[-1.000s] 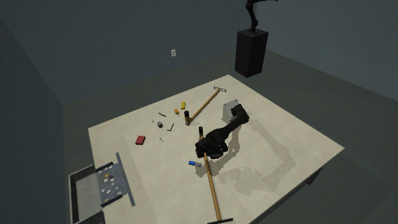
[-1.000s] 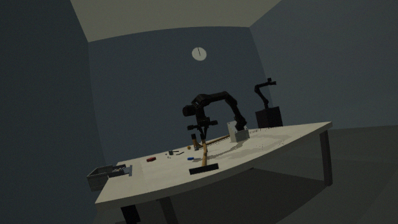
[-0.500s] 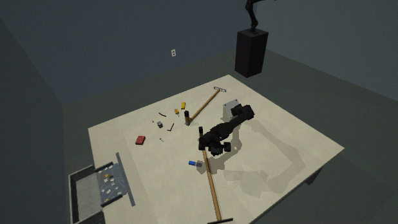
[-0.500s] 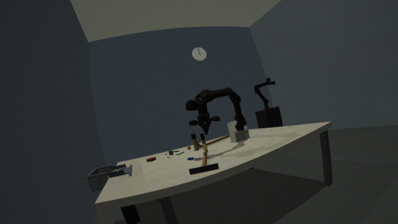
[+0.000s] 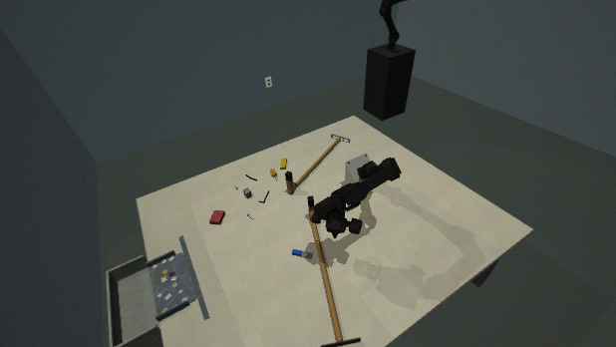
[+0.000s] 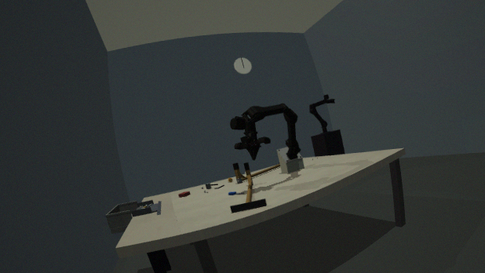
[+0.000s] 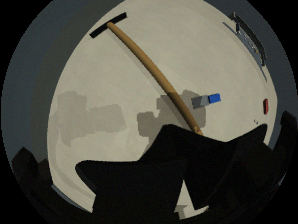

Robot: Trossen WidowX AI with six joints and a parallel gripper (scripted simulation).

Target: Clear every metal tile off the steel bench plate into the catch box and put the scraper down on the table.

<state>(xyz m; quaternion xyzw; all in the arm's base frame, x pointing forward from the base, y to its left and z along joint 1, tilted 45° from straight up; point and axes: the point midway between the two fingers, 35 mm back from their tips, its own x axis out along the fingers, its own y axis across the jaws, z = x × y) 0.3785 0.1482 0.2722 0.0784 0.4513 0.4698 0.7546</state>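
My gripper tip is 100 mm above the long scraper and 60 mm short of it. From my gripper tip the other things lie so: black hex key (510 mm to the right, 160 mm below, 120 mm ahead); then grey piece (590 mm to the right, 170 mm ahead, 150 mm below); then blue piece (160 mm below, 110 mm ahead, 100 mm to the right).
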